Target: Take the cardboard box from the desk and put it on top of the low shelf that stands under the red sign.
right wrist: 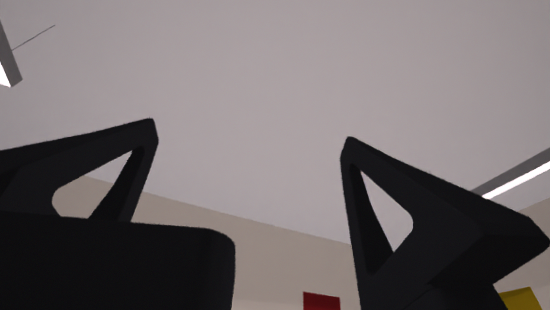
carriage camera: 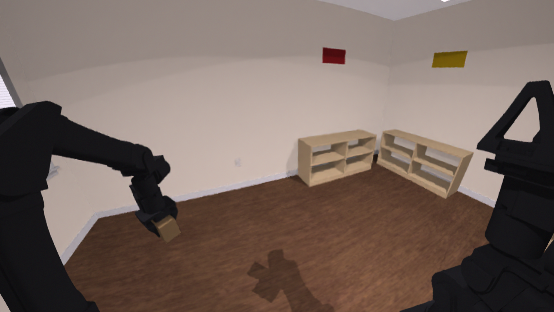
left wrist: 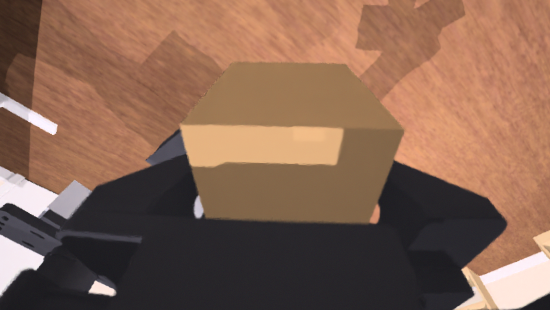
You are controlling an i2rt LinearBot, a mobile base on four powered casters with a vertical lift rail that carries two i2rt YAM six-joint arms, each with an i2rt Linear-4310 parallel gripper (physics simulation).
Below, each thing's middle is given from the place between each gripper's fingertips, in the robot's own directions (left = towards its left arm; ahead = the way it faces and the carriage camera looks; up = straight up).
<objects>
Right now my left hand is 30 mm below the brown cardboard box (left wrist: 270, 141).
Now: the brown cardboard box 280 mm ahead of my right hand, 640 mm to the left of it and 380 mm below it.
</objects>
